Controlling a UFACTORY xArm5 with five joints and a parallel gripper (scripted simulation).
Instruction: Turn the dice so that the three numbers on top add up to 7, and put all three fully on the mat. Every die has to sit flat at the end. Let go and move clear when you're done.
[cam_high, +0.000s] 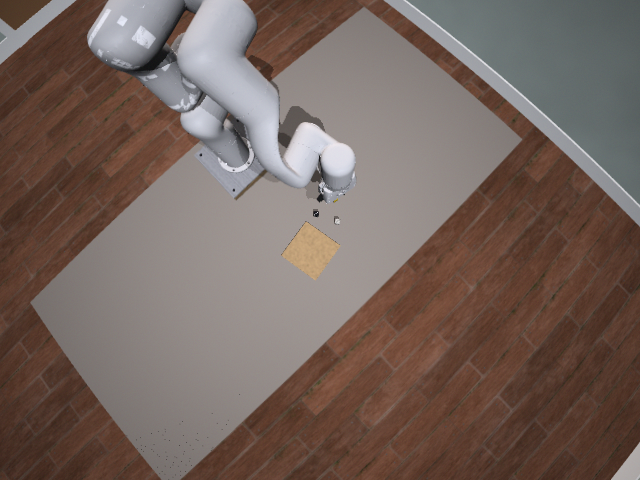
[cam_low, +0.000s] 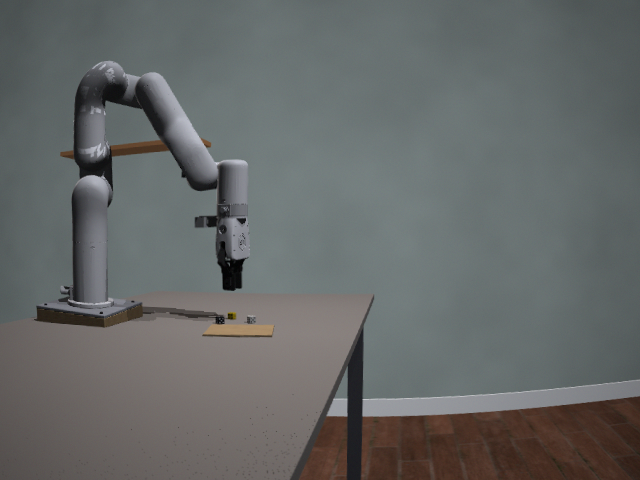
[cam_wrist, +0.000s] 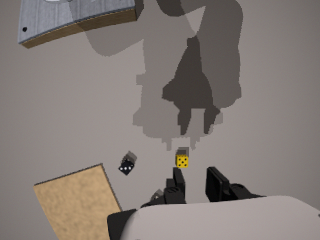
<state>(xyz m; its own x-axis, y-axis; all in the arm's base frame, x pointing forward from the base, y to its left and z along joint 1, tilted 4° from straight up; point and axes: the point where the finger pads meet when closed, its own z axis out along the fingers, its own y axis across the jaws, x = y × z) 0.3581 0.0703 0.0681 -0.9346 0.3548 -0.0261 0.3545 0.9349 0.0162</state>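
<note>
The yellow die lies 90 mm below my hand. Round my hand: white die: 90 mm below, 60 mm to the right, 50 mm ahead; then black die: 90 mm below, 70 mm to the right, 20 mm behind; then tan mat: 180 mm to the right, 90 mm below, 30 mm ahead.
</note>
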